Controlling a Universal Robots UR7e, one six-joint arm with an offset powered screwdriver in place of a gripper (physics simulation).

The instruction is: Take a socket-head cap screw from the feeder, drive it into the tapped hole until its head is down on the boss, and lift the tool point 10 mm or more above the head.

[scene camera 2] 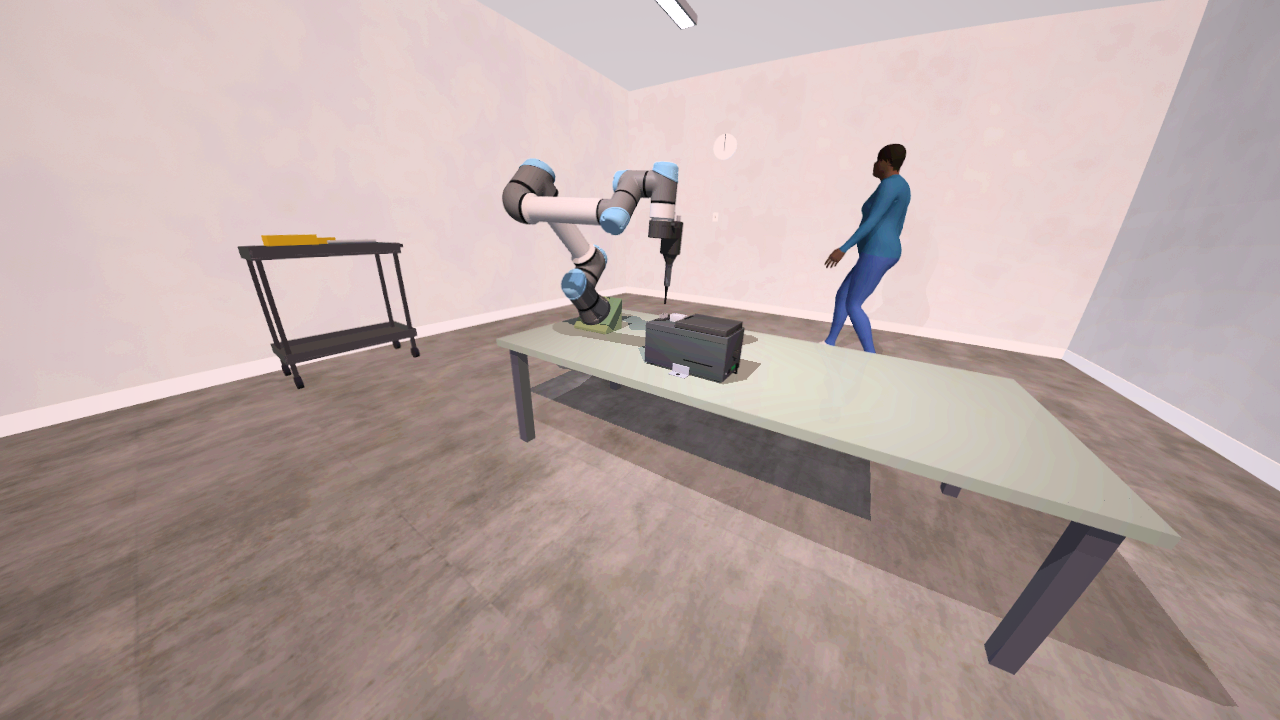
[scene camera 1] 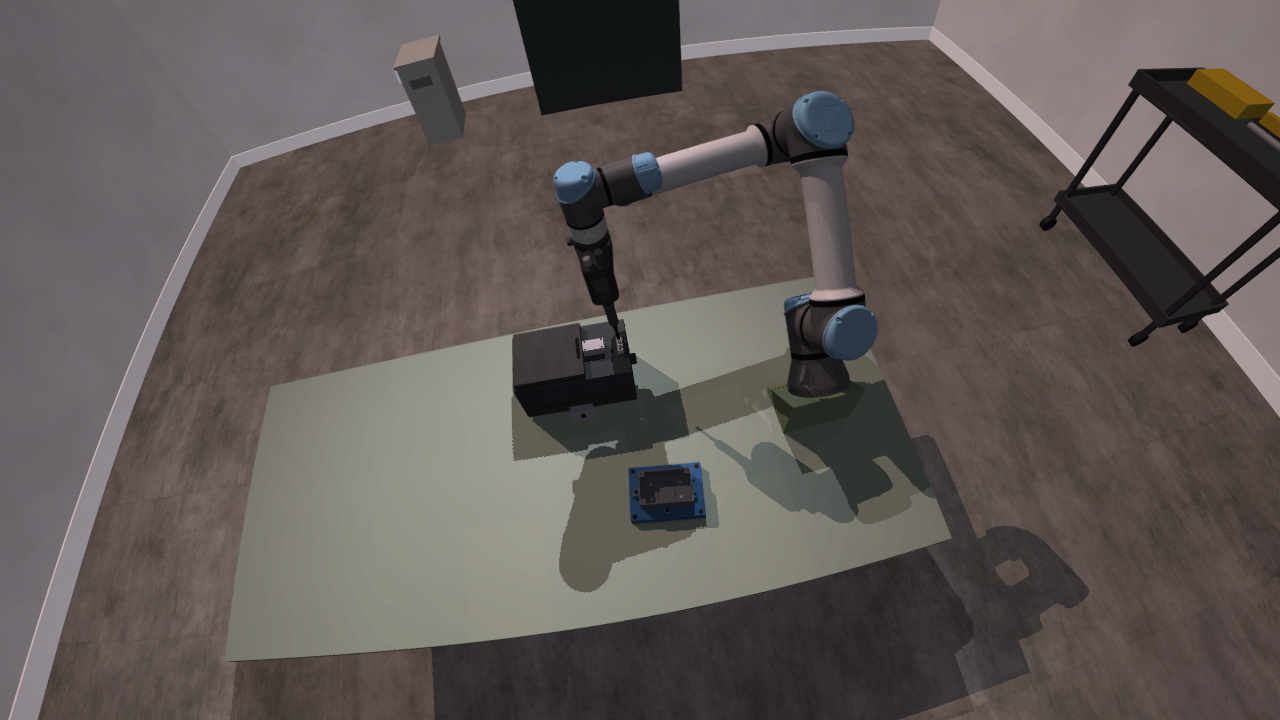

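My screwdriver (scene camera 1: pixel 616 334) (scene camera 2: pixel 665 302) points down with its slim bit at the pick-up end of the black feeder (scene camera 1: pixel 546 353) (scene camera 2: pixel 693 347). In the scene camera 2 view a small gap shows between the bit tip and the feeder top. Whether a screw sits on the bit is too small to tell. The dark housing (scene camera 1: pixel 660 500) with the bosses sits on a blue fixture plate (scene camera 1: pixel 642 516), apart from the feeder and nearer the table's front edge in the scene camera 1 view. The tapped hole cannot be made out.
The feeder and fixture stand on a pale green table (scene camera 1: pixel 358 519) (scene camera 2: pixel 895 394). My arm's base is on a green block (scene camera 1: pixel 810 410) (scene camera 2: pixel 611 320) at one end. A person (scene camera 2: pixel 881 223) stands beyond the table. A black cart (scene camera 1: pixel 1145 241) (scene camera 2: pixel 322 251) stands by the wall.
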